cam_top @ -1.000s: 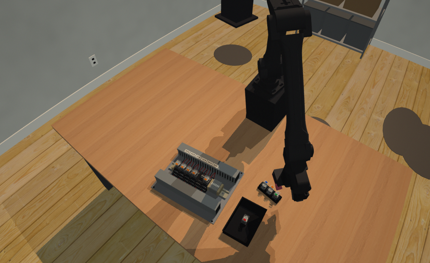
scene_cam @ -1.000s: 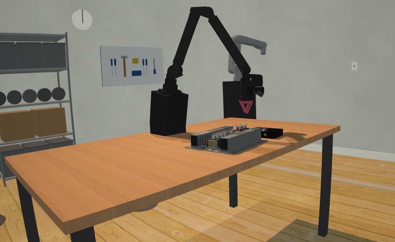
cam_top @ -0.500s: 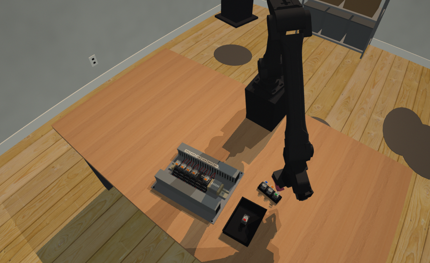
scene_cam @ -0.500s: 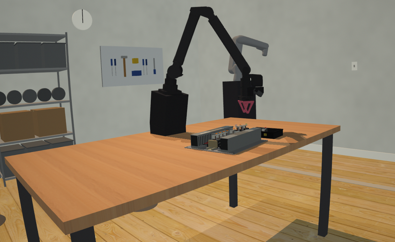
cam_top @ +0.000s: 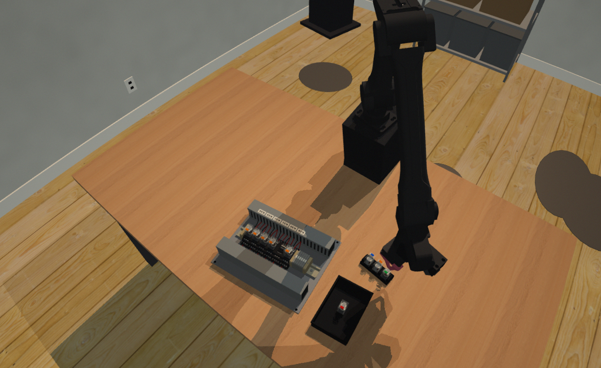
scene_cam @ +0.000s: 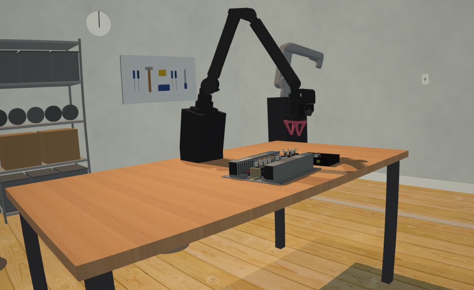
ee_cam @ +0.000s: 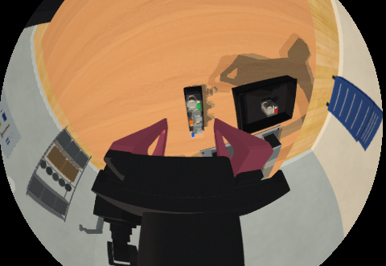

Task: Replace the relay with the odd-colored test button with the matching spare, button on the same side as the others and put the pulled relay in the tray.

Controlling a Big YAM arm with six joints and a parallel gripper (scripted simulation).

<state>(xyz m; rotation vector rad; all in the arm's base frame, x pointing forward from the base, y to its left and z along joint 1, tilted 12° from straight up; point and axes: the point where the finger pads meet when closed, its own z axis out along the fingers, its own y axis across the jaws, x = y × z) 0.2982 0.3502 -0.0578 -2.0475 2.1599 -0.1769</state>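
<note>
My gripper is now 9 cm above the blue-button relay, 8 cm to the left of it and 1 cm short of it. From my hand the other things lie so: black tray: 18 cm ahead, 10 cm below, 2 cm to the right; then green-button relay: 9 cm below, 1 cm to the right; then black spare holder: 11 cm below, 4 cm to the right, 1 cm ahead.
</note>
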